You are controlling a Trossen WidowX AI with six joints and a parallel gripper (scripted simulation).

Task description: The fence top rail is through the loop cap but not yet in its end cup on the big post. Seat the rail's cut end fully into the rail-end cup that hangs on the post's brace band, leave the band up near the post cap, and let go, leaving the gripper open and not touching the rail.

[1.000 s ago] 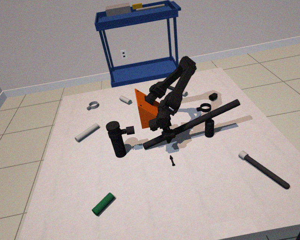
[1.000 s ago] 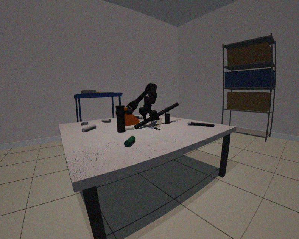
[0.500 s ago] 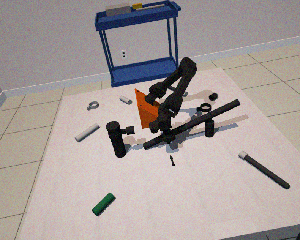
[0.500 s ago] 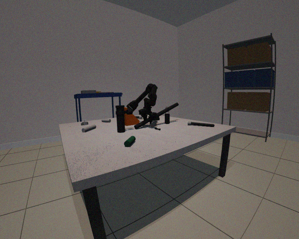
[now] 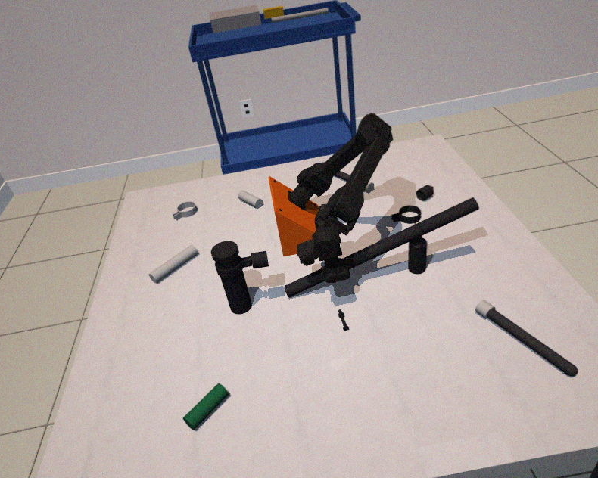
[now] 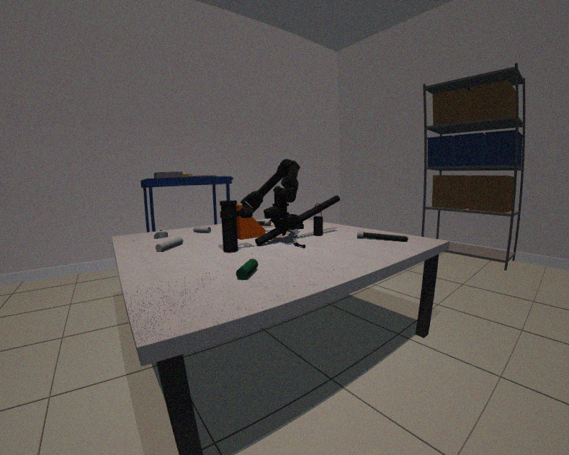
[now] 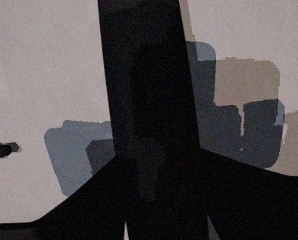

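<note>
The bolt lies 140 mm ahead of my gripper tip, 10 mm to the left of it and 20 mm below it. Also, from my gripper tip: short post: 20 mm behind, 240 mm to the left, 70 mm above; then green cylinder: 330 mm ahead, 330 mm to the right, 10 mm below; then white cylinder: 180 mm behind, 470 mm to the right, 10 mm below.
</note>
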